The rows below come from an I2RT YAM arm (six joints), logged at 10 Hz.
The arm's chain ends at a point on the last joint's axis. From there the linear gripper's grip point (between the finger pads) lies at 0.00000 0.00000 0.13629 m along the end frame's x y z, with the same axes.
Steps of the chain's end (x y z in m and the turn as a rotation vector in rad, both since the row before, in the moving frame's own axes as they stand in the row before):
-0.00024 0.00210 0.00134 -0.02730 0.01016 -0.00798
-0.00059 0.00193 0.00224 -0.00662 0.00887 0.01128
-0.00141 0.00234 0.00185 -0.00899 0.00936 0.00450
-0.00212 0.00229 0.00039 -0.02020 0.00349 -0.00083
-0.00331 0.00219 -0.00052 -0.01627 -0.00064 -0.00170
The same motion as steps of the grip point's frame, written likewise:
0.00116 0.00581 0.00128 -0.02730 0.01016 -0.00798
0.00061 0.00284 0.00223 -0.00662 0.00887 0.01128
-0.00014 0.00357 0.00184 -0.00899 0.00936 0.00450
-0.00164 0.00504 0.00036 -0.02020 0.00349 -0.00083
-0.00340 0.00441 -0.00054 -0.01627 -0.00064 -0.00170

